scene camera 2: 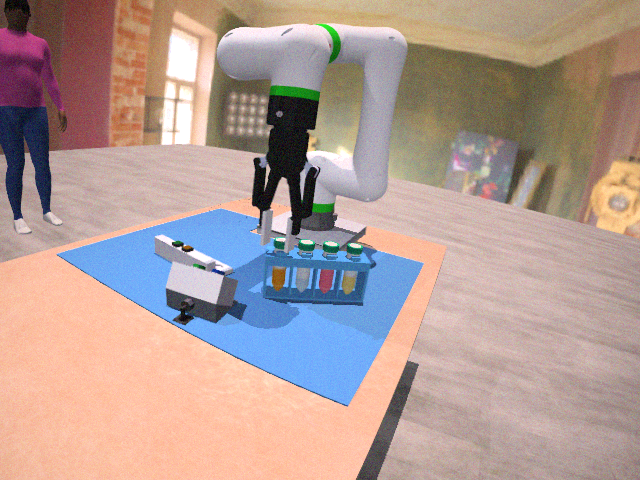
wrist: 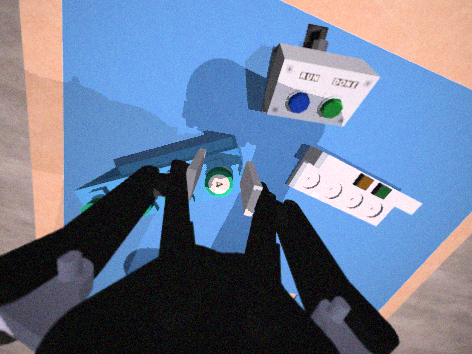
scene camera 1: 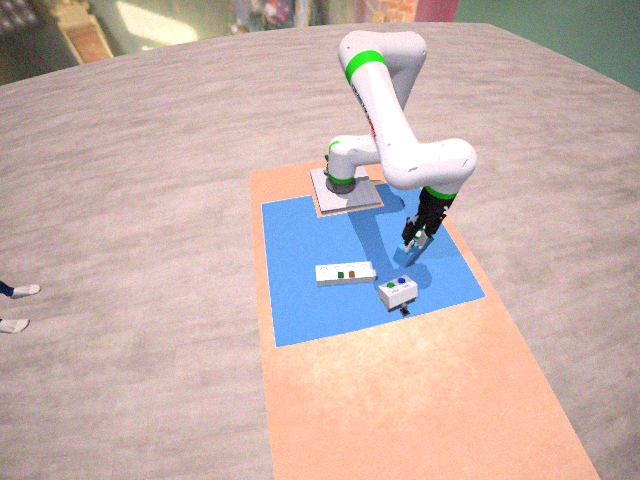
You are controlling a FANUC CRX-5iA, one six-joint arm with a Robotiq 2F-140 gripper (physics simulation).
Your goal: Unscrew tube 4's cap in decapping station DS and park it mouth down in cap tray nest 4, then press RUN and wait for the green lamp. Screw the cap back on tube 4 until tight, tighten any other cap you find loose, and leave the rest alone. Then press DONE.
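Places are measured from the arm's base along level axes (x back, y left, z down), in metres.
Where they show: gripper, between the fingertips: (scene camera 2: 277, 246) (wrist: 223, 166) (scene camera 1: 412, 247); arm's base, origin of its link: (scene camera 2: 313, 223) (scene camera 1: 340, 183).
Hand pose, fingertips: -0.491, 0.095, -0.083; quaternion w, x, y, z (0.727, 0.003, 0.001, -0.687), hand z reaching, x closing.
Each offset is from my fingertips to the centre of the thing, as dx, dy, dz. "spot": to the spot under its first point.
My gripper (scene camera 1: 416, 242) (scene camera 2: 277, 240) (wrist: 223, 166) is partly open and empty, its two pads on either side of tube 4's cap @[+0.019, +0.002, -0.003] (scene camera 2: 280, 240) (wrist: 219, 185), with gaps visible in the wrist view. The cap, green with a white top marked 4, sits on tube 4 @[spot: +0.006, +0.008, +0.074] (scene camera 2: 278, 279), which holds orange liquid at the end of the blue decapping station @[+0.055, +0.071, +0.060] (scene camera 1: 404, 256) (scene camera 2: 341, 262). The other caps @[+0.043, +0.048, -0.003] (scene camera 2: 306, 245) @[+0.067, +0.094, -0.003] (scene camera 2: 330, 247) @[+0.091, +0.140, -0.003] (scene camera 2: 354, 250) sit on their tubes; whether any is loose cannot be told. The white cap tray @[+0.031, -0.247, +0.084] (scene camera 1: 330, 281) (scene camera 2: 166, 246) (wrist: 327, 167) shows four ring-marked nests without caps.
The control box @[-0.115, -0.101, +0.069] (scene camera 1: 398, 297) (scene camera 2: 193, 281) (wrist: 320, 90) has a blue RUN button @[-0.091, -0.080, +0.047] (wrist: 298, 102) and a green DONE button @[-0.095, -0.125, +0.047] (wrist: 331, 108). The tray has an orange lamp @[-0.001, -0.234, +0.058] (wrist: 364, 181) and a dark green lamp @[+0.008, -0.273, +0.058] (wrist: 382, 190). A small black fixture @[spot: -0.179, -0.098, +0.103] (scene camera 1: 404, 310) (scene camera 2: 183, 312) stands beside the box.
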